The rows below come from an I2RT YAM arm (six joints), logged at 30 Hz.
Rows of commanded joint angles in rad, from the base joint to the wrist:
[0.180 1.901 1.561 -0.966 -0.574 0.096]
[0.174 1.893 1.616 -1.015 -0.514 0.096]
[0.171 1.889 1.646 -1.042 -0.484 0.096]
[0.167 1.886 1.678 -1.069 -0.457 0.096]
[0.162 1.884 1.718 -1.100 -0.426 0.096]
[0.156 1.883 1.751 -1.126 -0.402 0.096]
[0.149 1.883 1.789 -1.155 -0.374 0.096]
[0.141 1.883 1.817 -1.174 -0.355 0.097]
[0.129 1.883 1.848 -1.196 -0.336 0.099]
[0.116 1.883 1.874 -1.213 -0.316 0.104]
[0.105 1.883 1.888 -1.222 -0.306 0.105]
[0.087 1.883 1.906 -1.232 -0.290 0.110]
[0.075 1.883 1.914 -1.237 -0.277 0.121]
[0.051 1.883 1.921 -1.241 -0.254 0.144]
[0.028 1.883 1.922 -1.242 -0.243 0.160]
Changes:
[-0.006 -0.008 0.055 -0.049 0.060 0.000]
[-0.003 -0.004 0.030 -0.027 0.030 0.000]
[-0.004 -0.003 0.032 -0.027 0.027 0.000]
[-0.005 -0.002 0.040 -0.031 0.031 0.000]
[-0.006 -0.001 0.033 -0.026 0.024 0.000]
[-0.007 0.000 0.038 -0.029 0.028 0.000]
[-0.008 0.000 0.028 -0.019 0.019 0.001]
[-0.012 0.000 0.031 -0.022 0.019 0.002]
[-0.013 0.000 0.026 -0.017 0.020 0.005]
[-0.011 0.000 0.014 -0.009 0.010 0.001]
[-0.018 0.000 0.018 -0.010 0.016 0.005]
[-0.012 0.000 0.008 -0.005 0.013 0.011]
[-0.024 0.000 0.007 -0.004 0.023 0.023]
[-0.023 0.000 0.001 -0.001 0.011 0.016]

